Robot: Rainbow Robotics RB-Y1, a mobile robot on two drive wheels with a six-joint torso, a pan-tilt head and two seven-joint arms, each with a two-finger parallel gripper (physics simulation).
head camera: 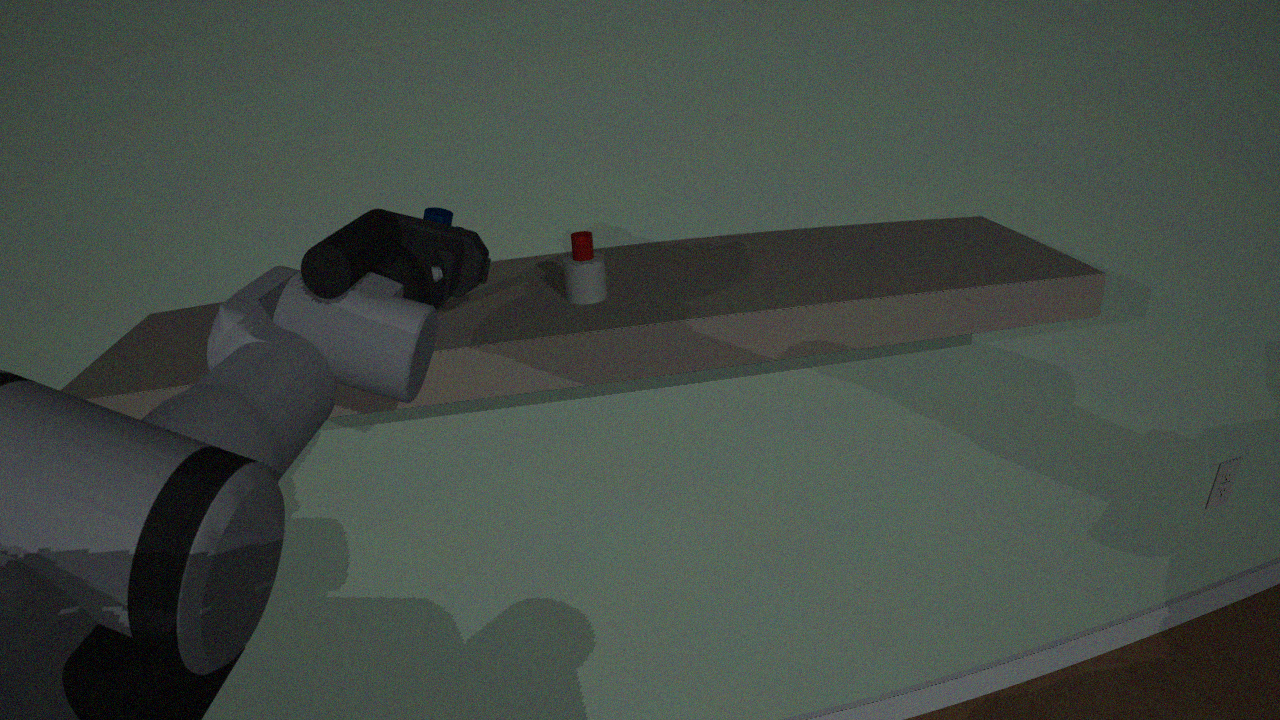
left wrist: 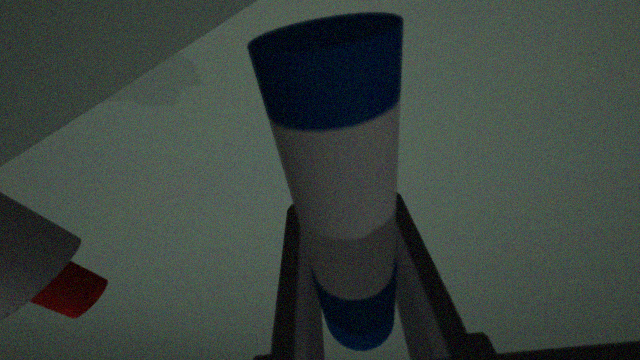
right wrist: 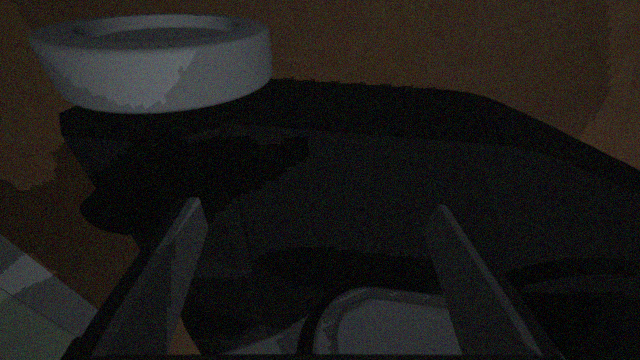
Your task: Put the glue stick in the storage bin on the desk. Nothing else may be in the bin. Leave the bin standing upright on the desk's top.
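Places are measured from the robot's base along level axes (x right, y ahead, z up), in millimetres.
Where they show: left gripper, fingertip midpoint: [head camera: 442, 232] [left wrist: 344, 213]; right gripper, fingertip midpoint: [right wrist: 319, 215].
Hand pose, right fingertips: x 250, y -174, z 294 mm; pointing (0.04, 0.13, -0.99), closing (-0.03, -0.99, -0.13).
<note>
Things, the pixels of their top centre, and the offset from my right fingertips. "spot": a spot on its surface instead. Level surfaces: height alone.
- glue stick, middle of its top: [left wrist: 400, 306] [head camera: 422, 209] dx -461, dy +715, dz +812 mm
- desk, its level: dz +707 mm
- light grey cylinder, middle of its top: [left wrist: 89, 297] [head camera: 581, 233] dx -318, dy +736, dz +770 mm
- narrower red piece, surface spot: [left wrist: 72, 290] [head camera: 572, 247] spot: dx -327, dy +732, dz +758 mm
- brown floor, its level: dz -293 mm
- wall outlet, middle of its top: [head camera: 1231, 460] dx +919, dy +1122, dz +164 mm
The glue stick [head camera: 437, 216] [left wrist: 345, 175], white with blue ends, stands roughly upright between the fingers of my left gripper [head camera: 465, 264] [left wrist: 344, 213]. The left gripper is shut on it; in the head view the gripper hides all of it except its blue top. The desk [head camera: 850, 259] runs across the head view. A light grey cylinder [head camera: 586, 281] [left wrist: 25, 250] with a narrower red piece [head camera: 581, 246] [left wrist: 72, 290] on top stands on the desk. I cannot tell whether this is the storage bin. My right gripper [right wrist: 319, 215] is open and empty.
In the right wrist view, a white rounded part [right wrist: 150, 75] and a dark base [right wrist: 350, 190] lie beyond the right fingers, above a brown floor [right wrist: 425, 45]. The green wall [head camera: 716, 116] rises behind the desk. A wall outlet [head camera: 1224, 483] shows at the far right.
</note>
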